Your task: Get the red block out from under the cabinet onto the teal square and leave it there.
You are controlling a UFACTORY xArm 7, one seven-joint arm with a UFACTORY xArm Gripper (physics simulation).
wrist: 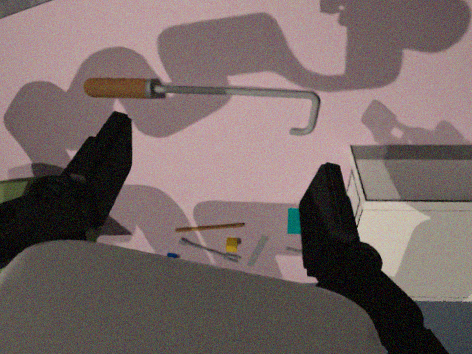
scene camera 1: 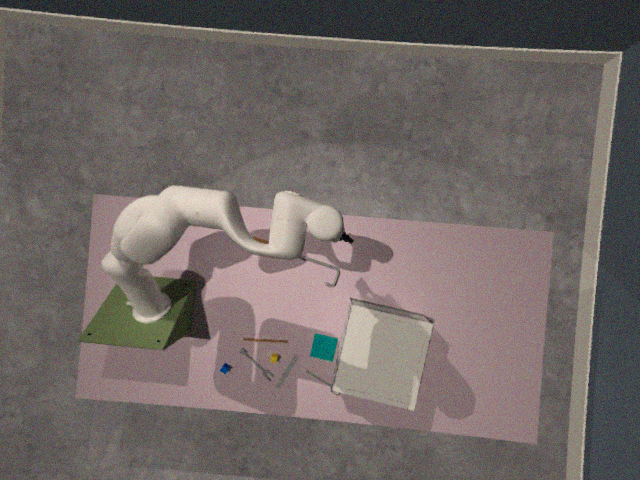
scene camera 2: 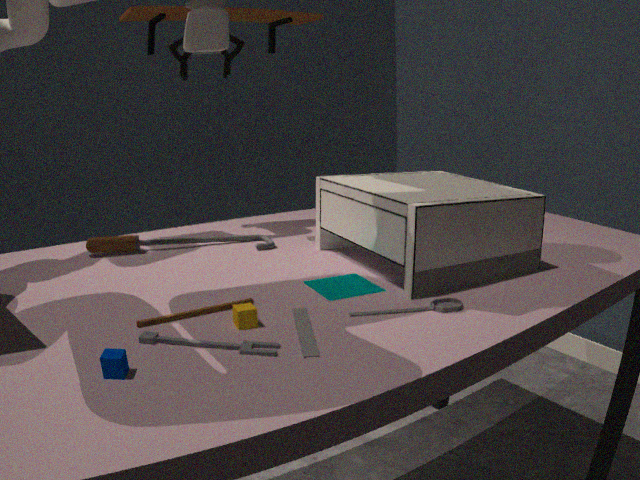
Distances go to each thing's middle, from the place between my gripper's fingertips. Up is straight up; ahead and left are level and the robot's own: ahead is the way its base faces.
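My gripper is 100 mm past the hooked rod (scene camera 2: 113,243), 150 mm to the left of it and 320 mm above it. Counting from my hand, there's a wooden stick (scene camera 2: 212,309) that's 160 mm behind, 480 mm to the right and 330 mm below, and a flat grey strip (scene camera 2: 308,344) that's 50 mm behind, 590 mm to the right and 340 mm below. The teal square (scene camera 2: 346,286) is slightly ahead of my hand, well to the right of it and well below it.
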